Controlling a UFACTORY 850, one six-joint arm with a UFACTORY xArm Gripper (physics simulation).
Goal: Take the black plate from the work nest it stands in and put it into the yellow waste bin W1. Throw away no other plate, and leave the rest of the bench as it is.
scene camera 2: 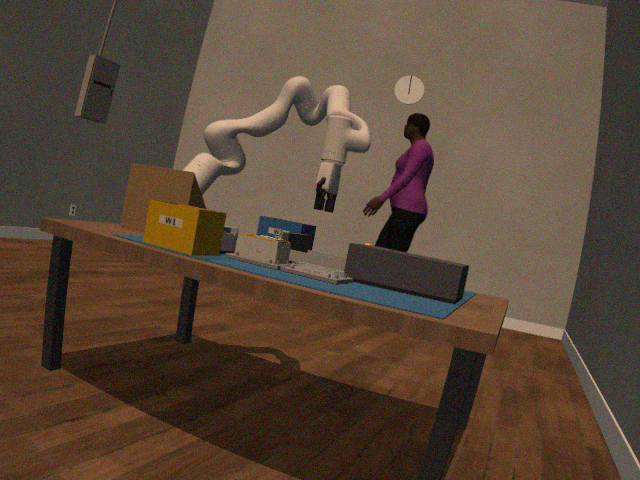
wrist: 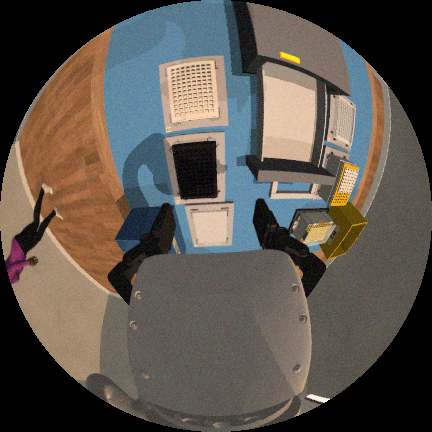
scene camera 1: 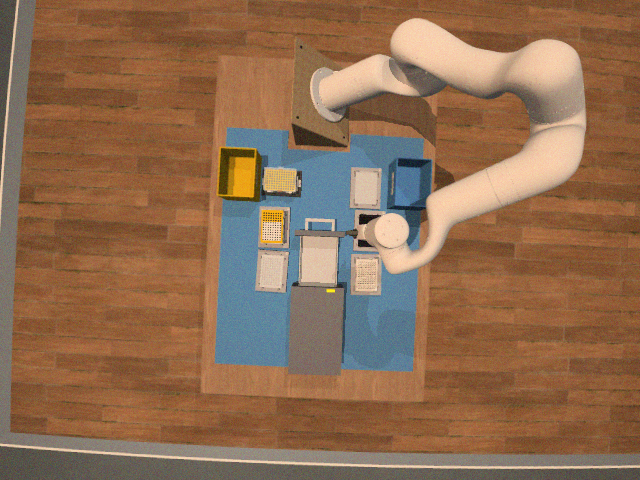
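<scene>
The black plate (scene camera 1: 364,214) (wrist: 195,170) lies flat in a light grey work nest (wrist: 222,190), between two other nests in the wrist view. In scene camera 1 the arm's wrist covers part of the plate. My gripper (scene camera 2: 324,208) (wrist: 213,211) is open and empty, pointing down high above the bench. In the wrist view its fingers stand wide apart, below and to the right of the black plate. The yellow waste bin W1 (scene camera 1: 258,175) (scene camera 2: 206,232) (wrist: 350,214) stands at the left edge of the mat in scene camera 1, across the bench from the black plate.
A blue bin (scene camera 1: 410,206) (wrist: 131,225) stands near the black plate. A grey box-shaped device (scene camera 1: 316,330) (scene camera 2: 405,271) (wrist: 300,30) has its drawer (wrist: 289,120) out between the nest columns. White plates (scene camera 1: 272,271) (wrist: 192,92) and a yellow-and-white rack (scene camera 1: 271,226) (wrist: 345,185) sit in nests.
</scene>
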